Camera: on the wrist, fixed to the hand. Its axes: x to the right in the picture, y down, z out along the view.
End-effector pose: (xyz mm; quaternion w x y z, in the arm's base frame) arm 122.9 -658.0 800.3 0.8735 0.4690 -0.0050 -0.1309
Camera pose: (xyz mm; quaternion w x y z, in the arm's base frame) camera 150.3 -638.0 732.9 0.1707 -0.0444 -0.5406 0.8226
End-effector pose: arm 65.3 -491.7 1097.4 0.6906 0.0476 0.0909 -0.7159
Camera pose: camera 22.2 -508.2 1037.7 0.7385 -0.0042 -0.0769 0.6698
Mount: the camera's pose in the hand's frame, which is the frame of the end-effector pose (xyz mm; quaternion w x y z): 29.5 -38.7 -57.7 0.0233 -0.0439 -0.0914 0.9946
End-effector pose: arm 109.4 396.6 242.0 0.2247 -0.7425 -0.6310 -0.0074
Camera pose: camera 94.7 408.3 315.1 0.0777 0.6554 -0.7036 -0.2635
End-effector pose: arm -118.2 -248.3 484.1 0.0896 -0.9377 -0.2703 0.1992
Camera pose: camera -89.2 -203.4 537.4 0.2619 0.2764 -0.9094 -0.1676
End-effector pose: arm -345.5 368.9 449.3 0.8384 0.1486 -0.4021 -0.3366
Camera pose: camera -304.8 319.3 409.6 0.3241 -0.4640 -0.2190 0.7948
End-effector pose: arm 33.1 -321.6 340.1 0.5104 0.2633 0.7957 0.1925
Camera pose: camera -38.3 -336.1 320.2 0.0953 -0.7927 0.2984 -0.5230
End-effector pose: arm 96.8 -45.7 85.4 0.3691 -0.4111 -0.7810 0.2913
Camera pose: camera 115.9 -30.7 156.9 0.3705 0.7759 -0.3441 -0.3772
